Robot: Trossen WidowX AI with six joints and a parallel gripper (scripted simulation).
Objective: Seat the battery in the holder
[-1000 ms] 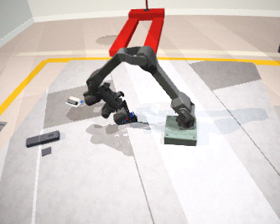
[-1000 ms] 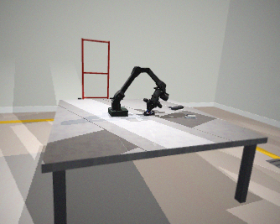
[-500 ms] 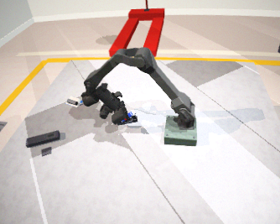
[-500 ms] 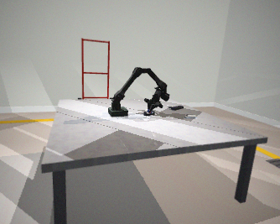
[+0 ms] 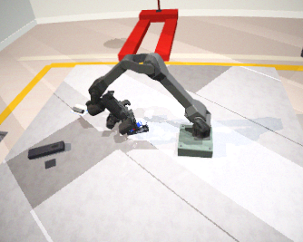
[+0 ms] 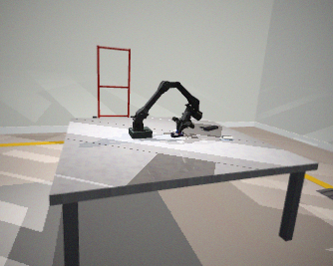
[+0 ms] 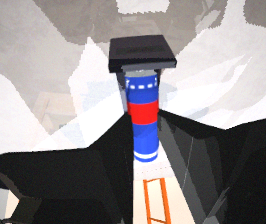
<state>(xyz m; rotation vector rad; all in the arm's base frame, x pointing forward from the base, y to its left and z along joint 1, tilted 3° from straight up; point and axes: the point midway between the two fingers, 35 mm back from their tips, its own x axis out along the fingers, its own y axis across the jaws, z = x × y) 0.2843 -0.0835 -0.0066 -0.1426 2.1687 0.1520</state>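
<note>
Now: gripper tip 10 mm below the battery.
</note>
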